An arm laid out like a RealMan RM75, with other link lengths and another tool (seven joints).
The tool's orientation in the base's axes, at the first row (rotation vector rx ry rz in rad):
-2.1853 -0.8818 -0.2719
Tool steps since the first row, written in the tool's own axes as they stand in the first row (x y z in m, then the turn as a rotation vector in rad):
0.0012 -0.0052 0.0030 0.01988 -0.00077 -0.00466
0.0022 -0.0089 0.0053 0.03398 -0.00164 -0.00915
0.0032 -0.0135 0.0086 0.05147 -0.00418 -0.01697
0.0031 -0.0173 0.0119 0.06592 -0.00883 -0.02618
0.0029 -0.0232 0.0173 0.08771 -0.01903 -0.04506
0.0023 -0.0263 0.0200 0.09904 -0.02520 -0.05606
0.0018 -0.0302 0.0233 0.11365 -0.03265 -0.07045
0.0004 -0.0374 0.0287 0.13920 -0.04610 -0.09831
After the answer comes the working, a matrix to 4 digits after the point.
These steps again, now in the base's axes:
-0.0028 0.0053 0.0014 0.01456 0.00715 0.01243
-0.0047 0.0092 0.0023 0.02476 0.01154 0.02225
-0.0073 0.0143 0.0031 0.03660 0.01607 0.03683
-0.0102 0.0184 0.0029 0.04490 0.01908 0.05224
-0.0147 0.0250 0.0024 0.05567 0.02159 0.08075
-0.0174 0.0281 0.0020 0.06078 0.02246 0.09689
-0.0206 0.0321 0.0017 0.06772 0.02320 0.11756
-0.0269 0.0387 0.0014 0.07979 0.02277 0.15583

The tool's axes in the first row as the columns of a matrix, in the base's axes (rounded; the answer above uses it unrounded):
0.7400 0.6682 -0.0772
0.5087 -0.4808 0.7142
0.4401 -0.5677 -0.6957

